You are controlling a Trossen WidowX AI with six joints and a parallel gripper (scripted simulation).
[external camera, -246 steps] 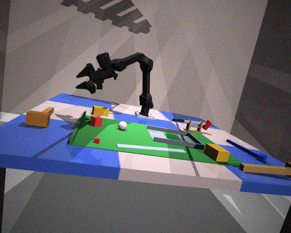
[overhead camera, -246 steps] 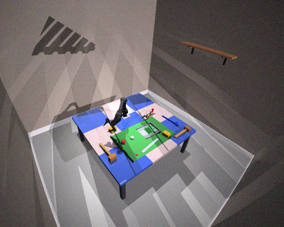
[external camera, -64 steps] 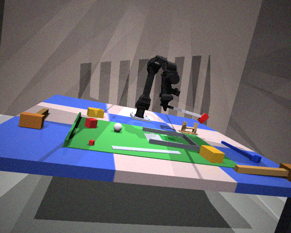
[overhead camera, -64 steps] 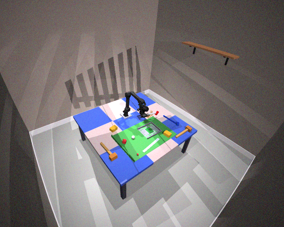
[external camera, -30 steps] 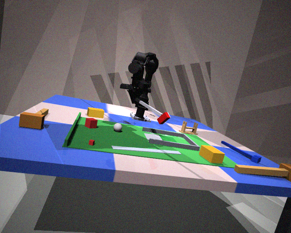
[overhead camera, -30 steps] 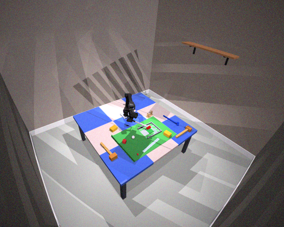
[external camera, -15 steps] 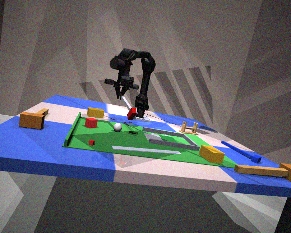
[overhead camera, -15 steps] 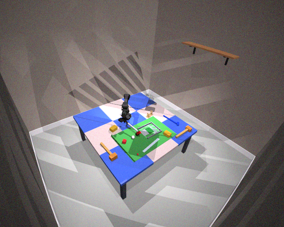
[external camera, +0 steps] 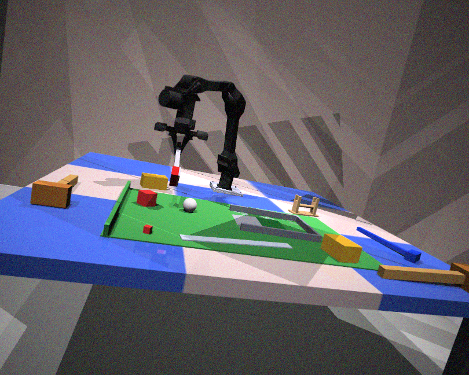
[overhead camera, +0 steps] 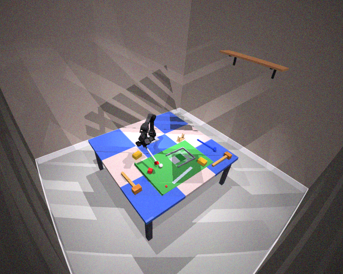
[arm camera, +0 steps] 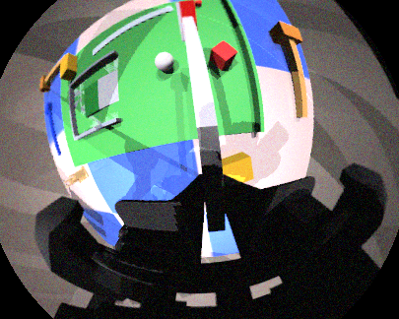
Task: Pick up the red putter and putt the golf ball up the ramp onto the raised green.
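Now: gripper tip 12 cm short of the red putter and 1 cm to the right of it. The rest, counted from my gripper tip: small red cube: 46 cm ahead, 13 cm below, 3 cm to the right; then white golf ball: 22 cm ahead, 12 cm below, 7 cm to the left; then low green wall: 28 cm ahead, 13 cm to the right, 13 cm below.
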